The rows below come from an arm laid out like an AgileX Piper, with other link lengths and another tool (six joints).
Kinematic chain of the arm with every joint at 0, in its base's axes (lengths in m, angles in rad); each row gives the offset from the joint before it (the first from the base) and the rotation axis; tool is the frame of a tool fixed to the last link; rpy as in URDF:
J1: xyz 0 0 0.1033 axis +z
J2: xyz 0 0 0 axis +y
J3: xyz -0.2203 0 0.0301 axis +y
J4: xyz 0.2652 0 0.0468 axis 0.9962 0 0.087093
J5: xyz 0 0 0 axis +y
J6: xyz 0.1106 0 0.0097 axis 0.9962 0 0.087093
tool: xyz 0.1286 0 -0.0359 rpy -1.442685 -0.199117 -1.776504
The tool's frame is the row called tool.
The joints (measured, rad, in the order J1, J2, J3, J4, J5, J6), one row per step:
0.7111 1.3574 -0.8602 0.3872 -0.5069 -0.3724
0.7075 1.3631 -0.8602 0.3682 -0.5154 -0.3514
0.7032 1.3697 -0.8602 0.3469 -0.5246 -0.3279
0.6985 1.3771 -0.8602 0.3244 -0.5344 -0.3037
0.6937 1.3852 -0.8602 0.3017 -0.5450 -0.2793
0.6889 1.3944 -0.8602 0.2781 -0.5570 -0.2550
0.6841 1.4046 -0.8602 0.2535 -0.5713 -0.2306
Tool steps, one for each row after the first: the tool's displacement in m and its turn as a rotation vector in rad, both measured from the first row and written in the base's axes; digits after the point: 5 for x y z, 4 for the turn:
0.00094 0.00055 -0.00004 0.0054 -0.0033 0.0025
0.00200 0.00115 -0.00028 0.0111 -0.0064 0.0057
0.00314 0.00180 -0.00076 0.0164 -0.0096 0.0092
0.00432 0.00252 -0.00141 0.0217 -0.0128 0.0130
0.00554 0.00339 -0.00228 0.0264 -0.0166 0.0174
0.00680 0.00441 -0.00311 0.0310 -0.0219 0.0223

